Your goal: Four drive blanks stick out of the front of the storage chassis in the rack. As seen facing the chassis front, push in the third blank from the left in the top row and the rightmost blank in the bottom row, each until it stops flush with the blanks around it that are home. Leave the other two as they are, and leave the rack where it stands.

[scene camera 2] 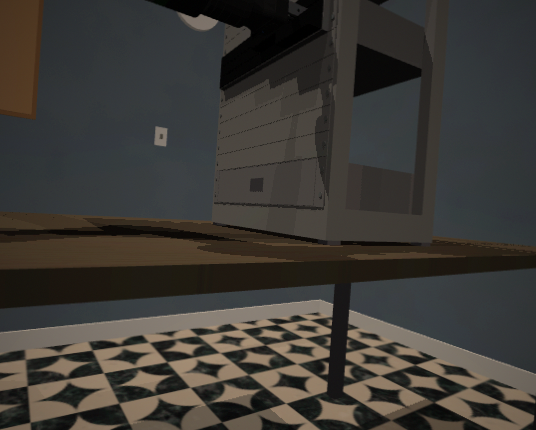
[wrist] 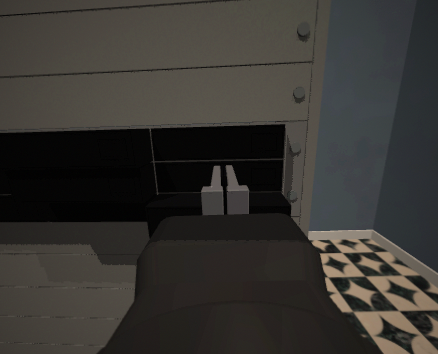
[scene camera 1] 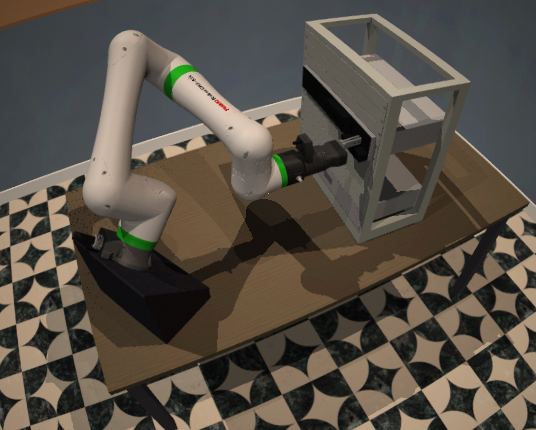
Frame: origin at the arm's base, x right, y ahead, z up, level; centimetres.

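Seen in the pictures: gripper, fingertip midpoint: (scene camera 2: 305, 16) (wrist: 223, 177) (scene camera 1: 359, 139); arm's base, link origin: (scene camera 1: 127, 258).
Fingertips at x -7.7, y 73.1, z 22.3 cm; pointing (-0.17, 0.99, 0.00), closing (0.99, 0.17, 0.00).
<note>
Offsets run from my fingertips to a thing's top centre. "*": to the spot under its first point. Level surfaces: height alone.
The black storage chassis (scene camera 1: 327, 102) (scene camera 2: 235, 67) (wrist: 217, 142) sits in the front of the grey rack (scene camera 1: 382, 175) (scene camera 2: 340, 150) (wrist: 316, 100). My gripper (scene camera 1: 359, 139) (wrist: 223, 177) is shut and empty, pointing at the chassis near its right end. In the wrist view, a black blank {* dz -1.4, dx +3.6, dy -1.5 cm} (wrist: 267, 201) at the bottom right juts out toward the camera, its top face showing beside and behind the fingers. The fingertips overlap the blank {* dz +0.2, dx -3.5, dy -0.4 cm} (wrist: 182, 176) above it; contact cannot be told. The gripper body hides much of the jutting blank's front. Blanks farther left are too dark to tell apart.
Light filler panels (wrist: 150, 45) with screws lie above the chassis, and more panels (scene camera 2: 272, 120) below. The rack stands on the wooden table {dz -41.9 cm} (scene camera 1: 280, 300) (scene camera 2: 125, 255). The arm's black base block (scene camera 1: 175, 305) stands at the table's other end.
</note>
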